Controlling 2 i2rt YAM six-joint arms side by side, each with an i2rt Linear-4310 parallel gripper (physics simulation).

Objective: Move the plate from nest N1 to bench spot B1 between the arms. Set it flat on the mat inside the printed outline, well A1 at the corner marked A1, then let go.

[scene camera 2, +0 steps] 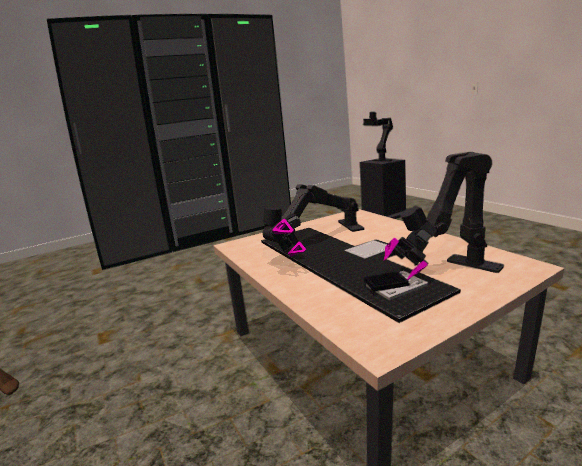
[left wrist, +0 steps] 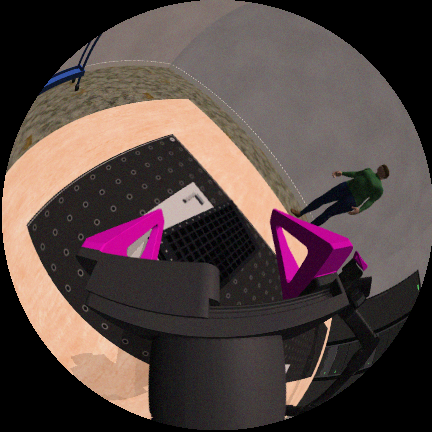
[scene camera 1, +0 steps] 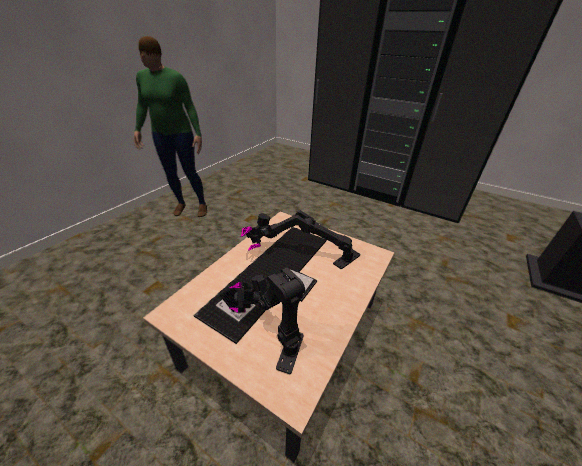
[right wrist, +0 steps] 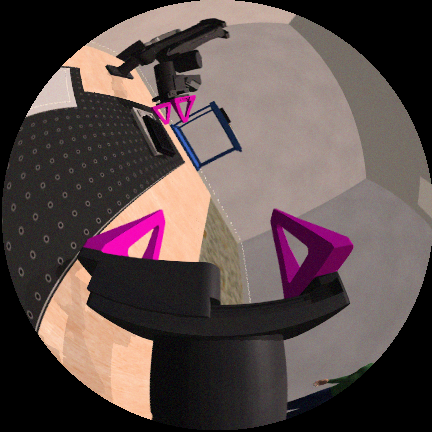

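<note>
The black gridded plate lies askew on the pale nest N1, overhanging one side; one raised corner piece of the nest shows bare in the left wrist view. My left gripper is open and empty, low above the nest and plate. My right gripper is open and empty, raised near the board's far end. The pale mat at B1 lies between the arms; its A1 mark is too small to read.
The black perforated board runs along the table. The left arm partly hides the mat in scene camera 1. A person and dark server cabinets stand beyond the table.
</note>
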